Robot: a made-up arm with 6 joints.
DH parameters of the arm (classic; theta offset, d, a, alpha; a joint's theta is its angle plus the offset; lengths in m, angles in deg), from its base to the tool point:
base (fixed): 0 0.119 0 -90
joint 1: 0 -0.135 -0.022 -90
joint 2: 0 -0.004 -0.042 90
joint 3: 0 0.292 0.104 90
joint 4: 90 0.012 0.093 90
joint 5: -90 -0.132 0.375 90
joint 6: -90 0.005 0.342 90
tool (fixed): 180 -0.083 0 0
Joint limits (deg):
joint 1: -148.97..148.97
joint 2: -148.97..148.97
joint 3: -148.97..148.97
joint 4: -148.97..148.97
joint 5: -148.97..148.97
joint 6: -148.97..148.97
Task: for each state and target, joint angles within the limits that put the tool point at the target. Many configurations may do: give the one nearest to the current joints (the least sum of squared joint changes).
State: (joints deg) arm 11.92 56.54 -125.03 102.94 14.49 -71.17
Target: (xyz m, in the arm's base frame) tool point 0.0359 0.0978 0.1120
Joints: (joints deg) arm 19.56 19.92 -121.34 77.39 19.55 -112.73
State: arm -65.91 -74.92 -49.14 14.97 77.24 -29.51
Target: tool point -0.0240 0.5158 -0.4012
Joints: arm -57.99 -28.56 -63.48 -16.85 69.95 -27.49
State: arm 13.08 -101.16 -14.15 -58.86 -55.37 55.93
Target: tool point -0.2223 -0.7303 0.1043
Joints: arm 21.09 -92.19 2.99 -58.81 -78.28 55.51
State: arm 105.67 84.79 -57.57 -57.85 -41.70 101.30
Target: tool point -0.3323 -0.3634 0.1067
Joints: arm 93.21 75.04 -62.97 -57.20 -49.50 118.05
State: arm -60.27 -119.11 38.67 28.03 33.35 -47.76
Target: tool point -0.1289 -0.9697 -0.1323
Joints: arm -62.30 -127.25 35.84 -0.24 48.99 -3.72
